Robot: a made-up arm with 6 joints.
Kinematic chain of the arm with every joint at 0, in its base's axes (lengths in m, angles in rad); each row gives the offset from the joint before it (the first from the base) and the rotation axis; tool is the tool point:
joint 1: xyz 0 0 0.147 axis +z
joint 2: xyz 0 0 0 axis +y
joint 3: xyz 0 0 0.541 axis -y
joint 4: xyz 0 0 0 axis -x
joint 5: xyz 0.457 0 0 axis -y
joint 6: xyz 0 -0.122 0 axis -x
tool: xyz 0 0 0
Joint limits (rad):
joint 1: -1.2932..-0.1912
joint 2: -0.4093..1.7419
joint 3: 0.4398..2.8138
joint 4: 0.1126..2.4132
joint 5: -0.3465..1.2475
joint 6: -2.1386..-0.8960
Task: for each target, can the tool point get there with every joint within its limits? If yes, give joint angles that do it. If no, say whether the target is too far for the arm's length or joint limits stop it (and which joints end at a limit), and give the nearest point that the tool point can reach.
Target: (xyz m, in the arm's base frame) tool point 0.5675 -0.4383 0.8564
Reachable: yes | joints -0.5910 0.7061 1.1503 1.1684 0.1088 -1.3445
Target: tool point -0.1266 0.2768 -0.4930
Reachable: no: joint limits stop it (at a limit: joint 1, joint 2, joint 3, joint 4) | nearest point 0.6324 -0.2459 -0.3821 | short by 0.928 m
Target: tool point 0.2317 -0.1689 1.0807
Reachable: yes | joints -0.6322 0.5517 1.8549 1.5765 0.2062 -1.2129
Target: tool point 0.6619 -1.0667 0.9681
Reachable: no: too far | nearest point 0.4474 -0.7211 0.7020 | short by 0.486 m
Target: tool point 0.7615 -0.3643 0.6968
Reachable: yes | joints -0.3824 0.9000 1.1366 1.1138 -0.1983 -1.0386
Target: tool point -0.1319 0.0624 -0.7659
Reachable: no: joint limits stop it (at a limit: joint 1, joint 2, joint 3, joint 4) | nearest point 0.0664 -0.6753 -0.3821 | short by 0.855 m
